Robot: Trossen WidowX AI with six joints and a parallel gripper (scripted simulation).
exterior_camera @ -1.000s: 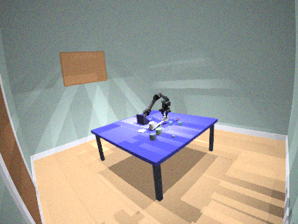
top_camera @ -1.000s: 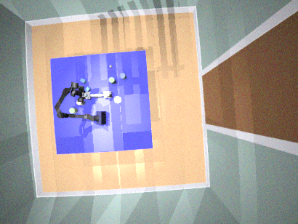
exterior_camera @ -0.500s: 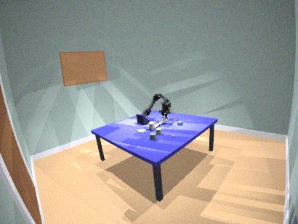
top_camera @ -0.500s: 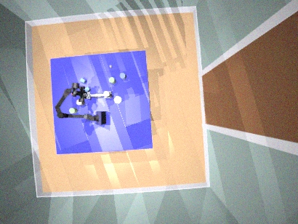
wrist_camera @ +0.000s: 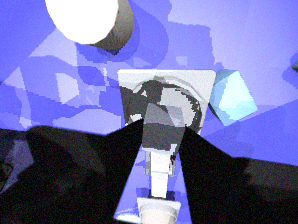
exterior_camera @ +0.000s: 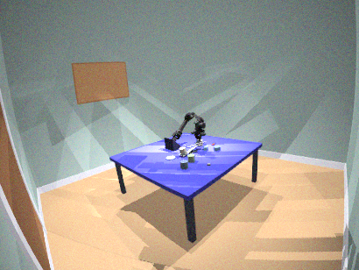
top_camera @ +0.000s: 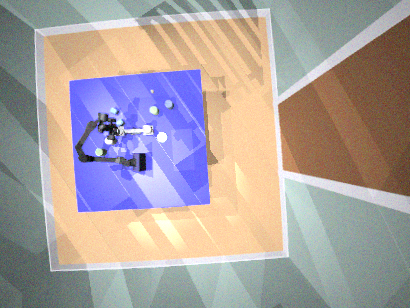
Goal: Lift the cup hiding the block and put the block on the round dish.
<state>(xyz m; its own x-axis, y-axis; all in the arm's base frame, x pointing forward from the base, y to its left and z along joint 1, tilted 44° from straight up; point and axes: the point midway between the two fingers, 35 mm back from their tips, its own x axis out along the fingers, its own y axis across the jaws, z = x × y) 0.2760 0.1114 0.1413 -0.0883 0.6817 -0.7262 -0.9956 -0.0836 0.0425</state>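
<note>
My gripper tip is 20 mm past the white round dish, 380 mm to the left of it and 90 mm above it. The rest, counted from my gripper tip: pale cup (100 mm behind, 110 mm to the left, 60 mm below); then balance beam (20 mm ahead, 120 mm to the right, 60 mm below); then grey block (10 mm above).
</note>
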